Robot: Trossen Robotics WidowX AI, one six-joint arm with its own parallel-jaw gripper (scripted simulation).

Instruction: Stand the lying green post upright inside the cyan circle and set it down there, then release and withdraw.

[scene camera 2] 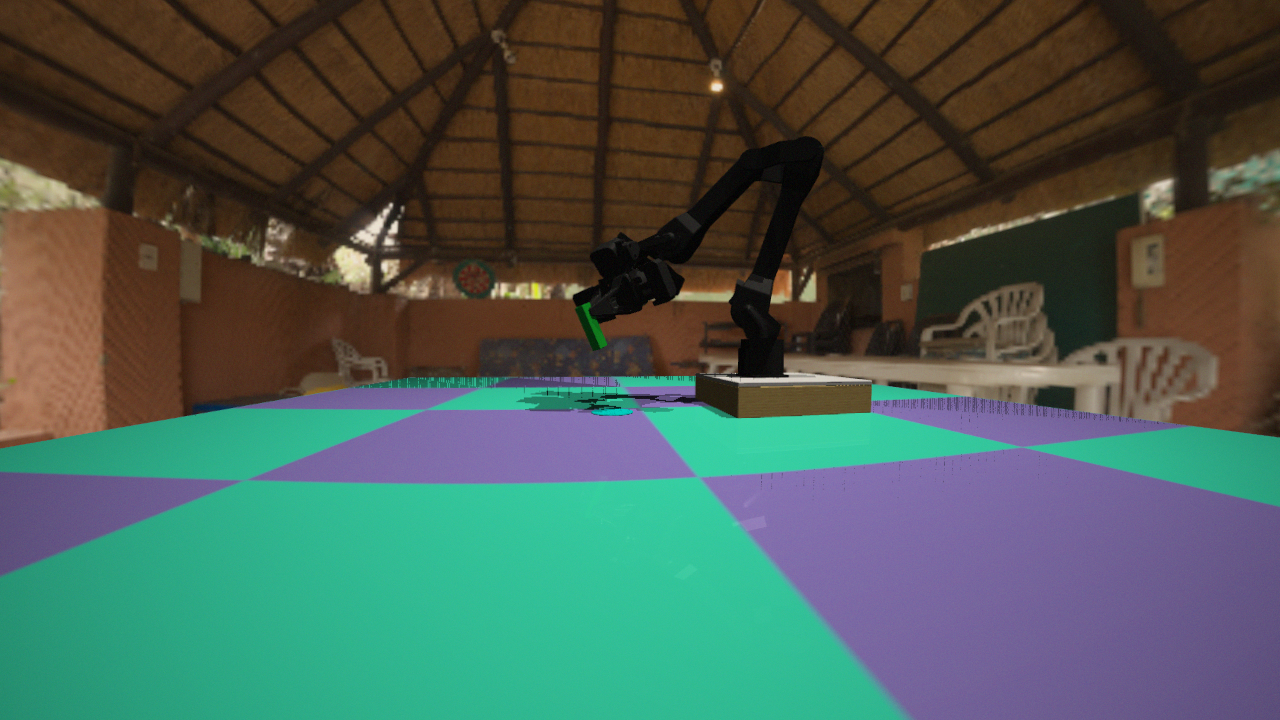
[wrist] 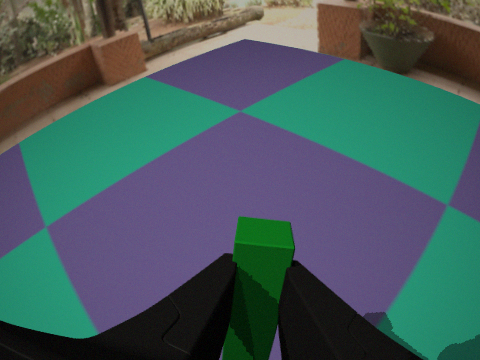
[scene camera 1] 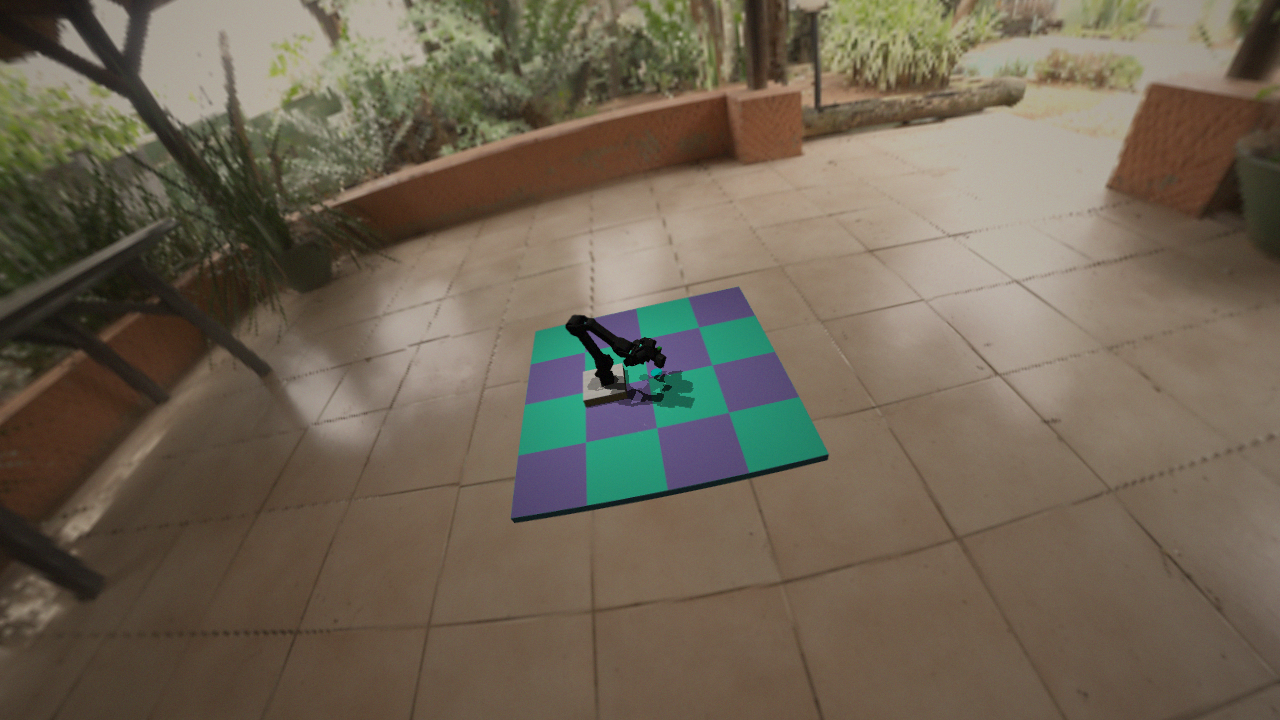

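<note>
What I'm carrying is a green post [scene camera 2: 589, 323], and it's held by my gripper [scene camera 2: 586, 314], [wrist: 259, 269].
</note>
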